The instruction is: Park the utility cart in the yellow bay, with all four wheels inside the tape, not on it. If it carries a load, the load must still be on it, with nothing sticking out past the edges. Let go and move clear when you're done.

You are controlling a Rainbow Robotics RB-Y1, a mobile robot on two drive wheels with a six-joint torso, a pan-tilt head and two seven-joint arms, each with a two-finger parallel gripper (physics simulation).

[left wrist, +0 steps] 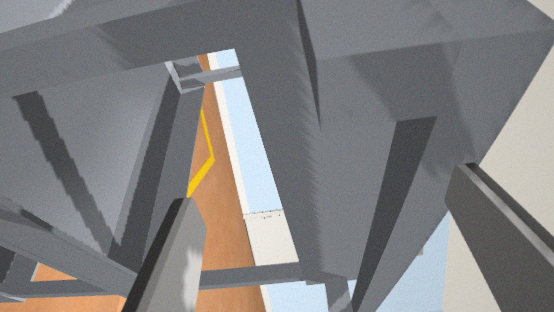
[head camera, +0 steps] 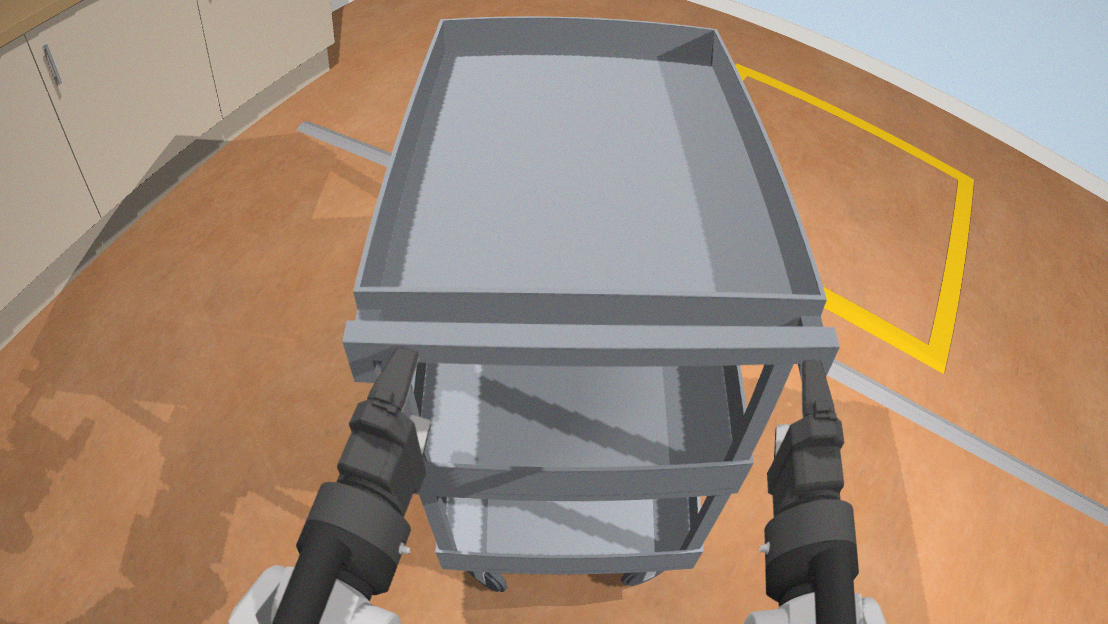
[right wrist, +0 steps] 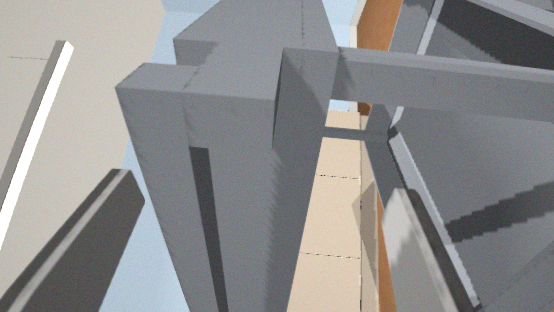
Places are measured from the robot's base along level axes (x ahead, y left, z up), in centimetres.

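Pixels of known places: left gripper, between the fingertips: (left wrist: pixel 323 198) (head camera: pixel 415 387); right gripper, between the fingertips: (head camera: pixel 797 396) (right wrist: pixel 260 194).
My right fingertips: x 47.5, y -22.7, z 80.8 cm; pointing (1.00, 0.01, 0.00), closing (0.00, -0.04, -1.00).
Behind a point stands the place of what it marks.
The grey three-tier utility cart (head camera: pixel 589 307) @[z 84.7, x 53.7, y -1.7 cm] stands upright with no load on its top tray; two casters show at its near end. The yellow bay's tape (head camera: pixel 952 263) @[z 0.2, x 159.5, y -126.7 cm] (left wrist: pixel 201 176) @[z 0.2, x 178.9, y -140.8 cm] shows beyond and to the right of the cart, partly hidden by it. The cart's handle bar (head camera: pixel 589 344) @[z 86.5, x 48.0, y -1.8 cm] (left wrist: pixel 350 150) @[z 83.0, x 53.0, y 8.6 cm] (right wrist: pixel 240 200) @[z 83.0, x 54.4, y -13.2 cm] crosses its near end. My left gripper (head camera: pixel 408 372) @[z 80.4, x 46.4, y 13.5 cm] (left wrist: pixel 323 198) @[z 80.4, x 46.4, y 13.5 cm] is open, its fingers on either side of the bar near its left end. My right gripper (head camera: pixel 802 379) @[z 80.8, x 47.5, y -22.7 cm] (right wrist: pixel 260 194) @[z 80.8, x 47.5, y -22.7 cm] is open around the bar near its right end. The far wheels are hidden.
Beige cabinets (head camera: pixel 139 100) @[z 44.1, x 167.5, y 142.3 cm] stand along the left. A blue wall (head camera: pixel 1007 69) @[z 36.0, x 259.2, y -192.8 cm] with a white baseboard runs behind the bay at the upper right. A flat grey strip (head camera: pixel 969 437) @[z 1.3, x 90.8, y -109.2 cm] crosses the floor and passes beneath the cart.
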